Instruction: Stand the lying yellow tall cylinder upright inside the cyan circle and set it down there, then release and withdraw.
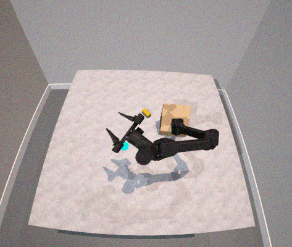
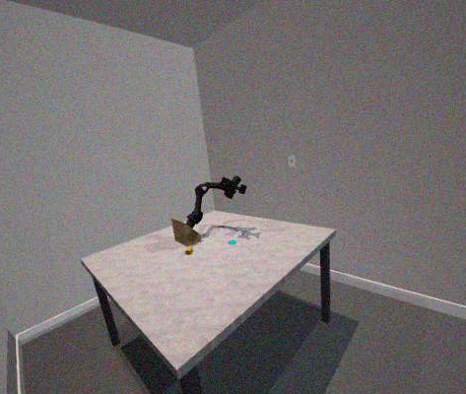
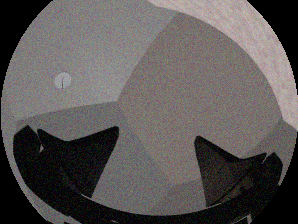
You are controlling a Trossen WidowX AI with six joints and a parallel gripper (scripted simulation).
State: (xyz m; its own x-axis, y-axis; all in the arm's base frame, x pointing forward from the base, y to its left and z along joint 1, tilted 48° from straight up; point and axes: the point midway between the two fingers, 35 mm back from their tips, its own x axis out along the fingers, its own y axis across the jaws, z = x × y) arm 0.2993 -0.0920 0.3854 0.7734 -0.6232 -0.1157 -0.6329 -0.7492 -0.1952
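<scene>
Now: gripper tip 390 mm above the yellow tall cylinder, 340 mm to the left of it and 170 mm past it. Also, from my gripper tip: cyan circle 400 mm below, 80 mm to the right, 20 mm behind.
</scene>
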